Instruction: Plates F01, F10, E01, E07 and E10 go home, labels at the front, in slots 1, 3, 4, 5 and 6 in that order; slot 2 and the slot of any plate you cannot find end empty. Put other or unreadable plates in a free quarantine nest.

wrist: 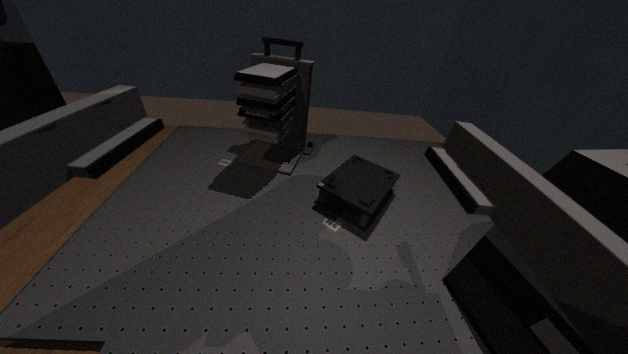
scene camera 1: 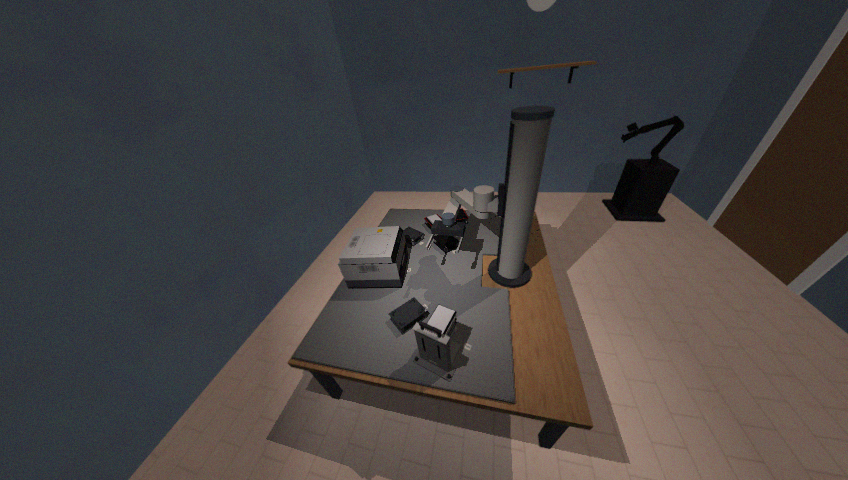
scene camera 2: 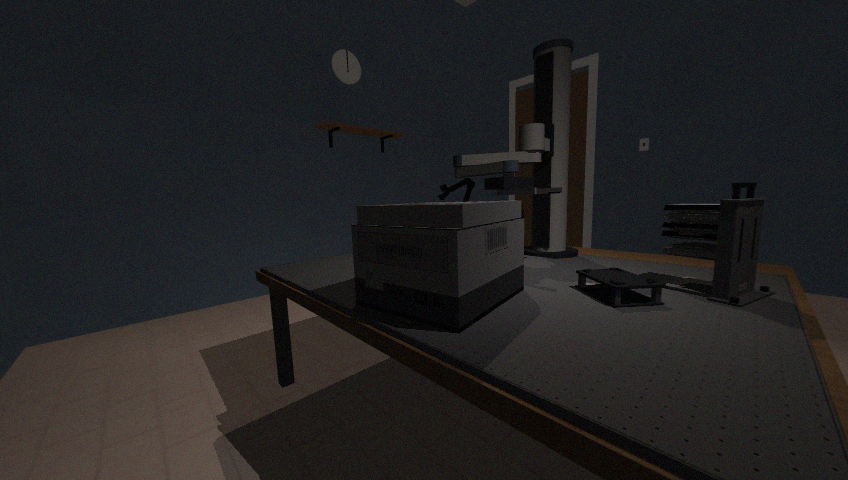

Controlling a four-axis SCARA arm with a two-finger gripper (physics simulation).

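Where they show: gripper, fingertip midpoint: (wrist: 298, 121) (scene camera 1: 441, 250) (scene camera 2: 549, 190); arm's base, origin of the base link: (scene camera 1: 509, 272) (scene camera 2: 548, 253).
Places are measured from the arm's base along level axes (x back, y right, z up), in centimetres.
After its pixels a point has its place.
Note:
The upright rack (scene camera 1: 429, 350) @[z 13.0, x -35.7, y -63.6 cm] (scene camera 2: 737, 249) @[z 13.4, x -39.2, y -62.5 cm] (wrist: 306, 100) @[z 16.4, x -40.4, y -59.0 cm] holds a stack of several plates, light and dark. The top plate (scene camera 1: 441, 319) @[z 23.5, x -31.4, y -55.3 cm] (wrist: 266, 71) @[z 23.5, x -31.7, y -52.7 cm] has a pale top and a dark rim. I cannot read any plate label. A dark, low nest (scene camera 1: 408, 314) @[z 6.3, x -51.6, y -43.2 cm] (scene camera 2: 621, 276) @[z 6.3, x -51.8, y -42.8 cm] (wrist: 359, 182) @[z 6.3, x -51.6, y -40.7 cm] beside the rack carries no visible plate. My gripper (scene camera 1: 443, 245) @[z 28.6, x -37.4, y -17.3 cm] (wrist: 298, 121) @[z 28.6, x -37.4, y -17.3 cm] is open and empty, fingers wide apart. It is low over the far part of the table, above a black nest (scene camera 1: 446, 243) @[z 6.3, x -41.1, y 17.3 cm]; the rack stands well away, between the fingers in the wrist view.
The boxy white-and-dark instrument (scene camera 1: 371, 255) @[z 25.9, x -76.1, y -22.3 cm] (scene camera 2: 410, 255) @[z 15.5, x -98.0, y -15.6 cm] stands at the table edge. Another dark nest (scene camera 1: 412, 235) @[z 6.3, x -67.9, y 24.7 cm] is beside it. Two red-edged items (scene camera 1: 433, 221) @[z 7.4, x -55.3, y 43.2 cm] (scene camera 1: 461, 214) @[z 6.3, x -34.7, y 56.8 cm] are at the far end, partly hidden. The arm's column (scene camera 1: 520, 196) @[z 55.1, x -1.0, y -7.4 cm] (scene camera 2: 560, 148) @[z 46.4, x -4.2, y -6.2 cm] rises at the opposite side.

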